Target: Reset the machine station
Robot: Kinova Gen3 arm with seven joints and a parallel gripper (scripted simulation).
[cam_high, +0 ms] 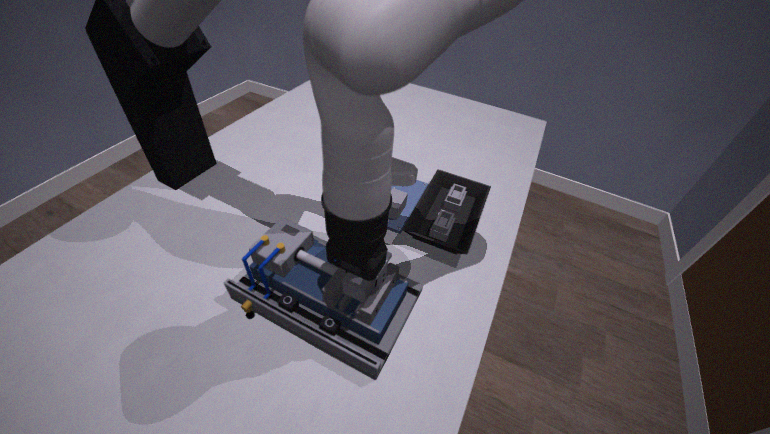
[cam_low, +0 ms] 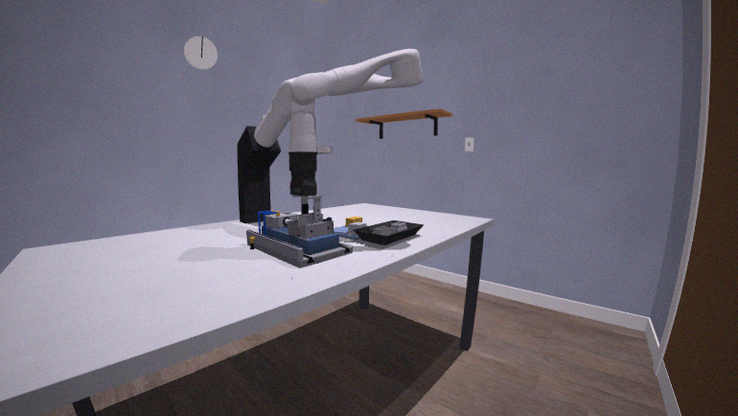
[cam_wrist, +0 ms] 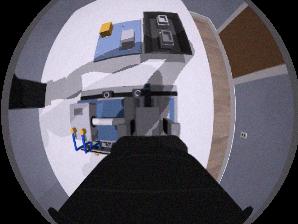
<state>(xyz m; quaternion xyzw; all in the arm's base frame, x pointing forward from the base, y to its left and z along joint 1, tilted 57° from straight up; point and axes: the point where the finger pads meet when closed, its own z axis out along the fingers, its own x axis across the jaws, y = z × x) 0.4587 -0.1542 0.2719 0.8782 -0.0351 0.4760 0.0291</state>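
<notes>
The fixed jaw lies 30 mm ahead of my hand and 50 mm below it. Round my hand: black outfeed tray 100 mm ahead, 290 mm to the left, 120 mm below; vise 70 mm behind, 10 mm to the left, 90 mm below; gray aluminum blank 20 mm behind, 270 mm to the left, 100 mm below.
</notes>
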